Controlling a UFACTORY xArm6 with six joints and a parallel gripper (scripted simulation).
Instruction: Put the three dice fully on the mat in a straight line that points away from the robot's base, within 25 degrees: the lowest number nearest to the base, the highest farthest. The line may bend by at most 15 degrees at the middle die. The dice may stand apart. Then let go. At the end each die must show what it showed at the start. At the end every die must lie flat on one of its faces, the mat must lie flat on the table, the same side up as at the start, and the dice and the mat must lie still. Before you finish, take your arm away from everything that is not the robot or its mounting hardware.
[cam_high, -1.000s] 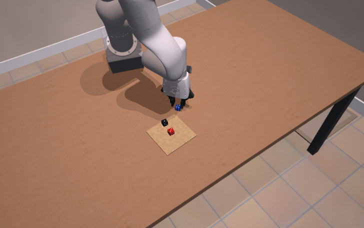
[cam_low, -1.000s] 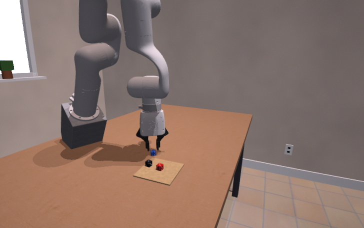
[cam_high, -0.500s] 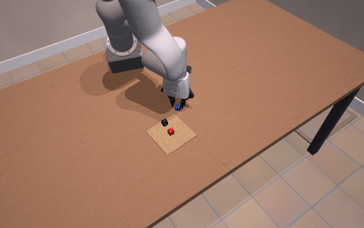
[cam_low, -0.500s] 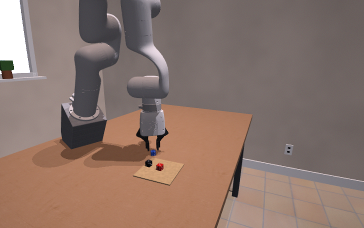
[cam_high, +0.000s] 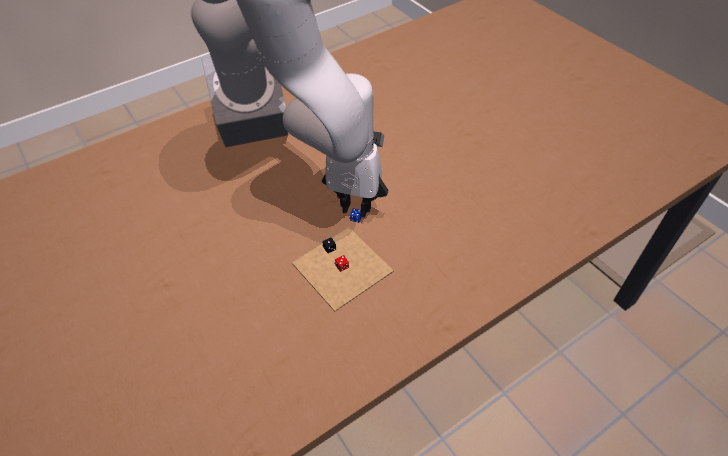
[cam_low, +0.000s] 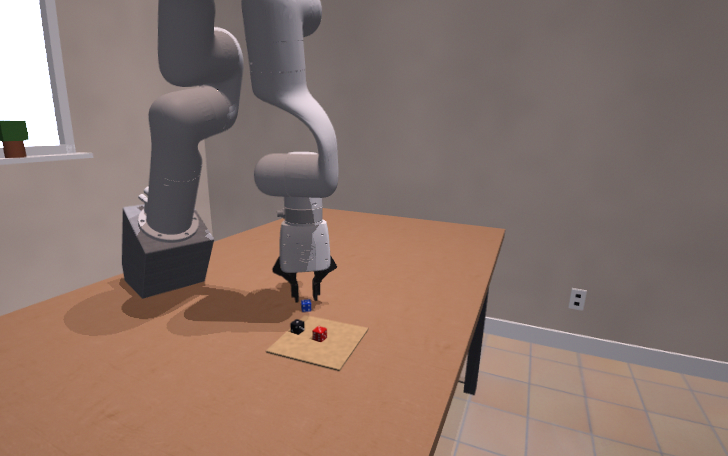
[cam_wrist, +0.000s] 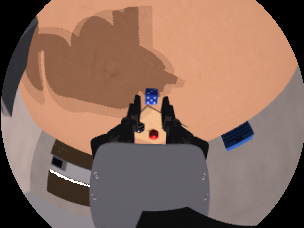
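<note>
Now: the blue die 40 mm below my hand. The rest, counted from my hand: red die: 80 mm ahead, 100 mm to the right, 30 mm below; black die: 30 mm ahead, 90 mm to the right, 30 mm below; tan mat: 80 mm ahead, 100 mm to the right, 40 mm below.
</note>
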